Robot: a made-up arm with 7 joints.
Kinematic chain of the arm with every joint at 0, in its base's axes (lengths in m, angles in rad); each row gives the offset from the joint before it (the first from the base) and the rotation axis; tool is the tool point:
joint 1: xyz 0 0.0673 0 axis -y
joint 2: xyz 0 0.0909 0 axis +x
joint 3: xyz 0 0 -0.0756 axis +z
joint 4: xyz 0 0 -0.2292 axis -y
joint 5: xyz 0 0 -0.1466 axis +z
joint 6: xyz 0 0 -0.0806 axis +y
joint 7: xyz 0 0 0 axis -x
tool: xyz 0 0 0
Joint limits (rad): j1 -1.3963..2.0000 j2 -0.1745..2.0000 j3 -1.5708..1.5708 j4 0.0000..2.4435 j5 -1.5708..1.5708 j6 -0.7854..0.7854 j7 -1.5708..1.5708
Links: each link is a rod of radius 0.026 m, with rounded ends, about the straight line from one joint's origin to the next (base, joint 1, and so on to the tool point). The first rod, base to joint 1, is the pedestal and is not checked.
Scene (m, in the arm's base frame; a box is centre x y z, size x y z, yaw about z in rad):
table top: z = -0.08
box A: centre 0.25 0.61 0 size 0.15 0.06 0.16 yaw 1.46
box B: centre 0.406 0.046 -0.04 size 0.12 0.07 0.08 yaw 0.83
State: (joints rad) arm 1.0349 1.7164 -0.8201 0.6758 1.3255 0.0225 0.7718
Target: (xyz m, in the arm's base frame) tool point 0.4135 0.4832 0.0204
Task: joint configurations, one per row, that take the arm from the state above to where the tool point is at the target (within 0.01 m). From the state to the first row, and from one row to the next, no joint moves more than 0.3 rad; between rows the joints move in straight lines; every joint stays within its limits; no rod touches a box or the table.
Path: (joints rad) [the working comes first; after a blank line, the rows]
Joints at the target: 1.5129 0.7622 -0.8373 0.2954 1.3255 0.0225 0.7718
Straight joint move there: touches box A.

1: 1.2762 1.5800 -0.6547 0.6091 1.3868 -0.0173 0.9423
2: 1.5174 1.4436 -0.4892 0.5423 1.4482 -0.0571 1.1128
3: 1.7587 1.3072 -0.3238 0.4756 1.5095 -0.0969 1.2833
4: 2.0000 1.1708 -0.1584 0.4089 1.5708 -0.1367 1.4539
5: 1.9622 0.9254 -0.2191 0.4741 1.5708 -0.2989 1.4831
6: 1.9243 0.6800 -0.2799 0.5394 1.5708 -0.4610 1.5123
7: 1.8865 0.4346 -0.3406 0.6047 1.5708 -0.6232 1.5416
8: 1.8487 0.1892 -0.4014 0.6700 1.5708 -0.7854 1.5708
9: 1.7368 0.3802 -0.5467 0.5451 1.4890 -0.5161 1.3045
10: 1.6248 0.5712 -0.6920 0.4203 1.4073 -0.2468 1.0381
11: 1.5129 0.7622 -0.8373 0.2954 1.3255 0.0225 0.7718

